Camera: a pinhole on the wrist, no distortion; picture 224 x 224 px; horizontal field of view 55.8 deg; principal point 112.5 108.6 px. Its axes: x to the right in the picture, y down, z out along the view. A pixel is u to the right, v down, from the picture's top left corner.
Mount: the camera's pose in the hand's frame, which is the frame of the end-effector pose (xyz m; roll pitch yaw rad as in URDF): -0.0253 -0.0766 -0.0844 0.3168 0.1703 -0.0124
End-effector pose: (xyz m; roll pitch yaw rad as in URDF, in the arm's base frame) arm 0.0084 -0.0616 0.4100 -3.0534 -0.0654 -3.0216
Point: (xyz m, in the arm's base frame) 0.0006 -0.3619 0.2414
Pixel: 120 43
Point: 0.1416 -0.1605 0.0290
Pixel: 13 175
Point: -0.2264 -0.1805 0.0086
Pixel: 178 190
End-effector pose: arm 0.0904 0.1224 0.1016 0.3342 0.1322 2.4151
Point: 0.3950 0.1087 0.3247
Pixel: outside the picture
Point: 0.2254 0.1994 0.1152
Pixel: 42 85
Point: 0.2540 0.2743 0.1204
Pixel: 85 37
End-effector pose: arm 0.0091 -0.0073 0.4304 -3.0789 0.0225 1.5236
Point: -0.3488 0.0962 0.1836
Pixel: 142 40
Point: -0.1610 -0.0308 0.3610
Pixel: 76 70
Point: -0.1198 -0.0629 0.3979
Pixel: 20 95
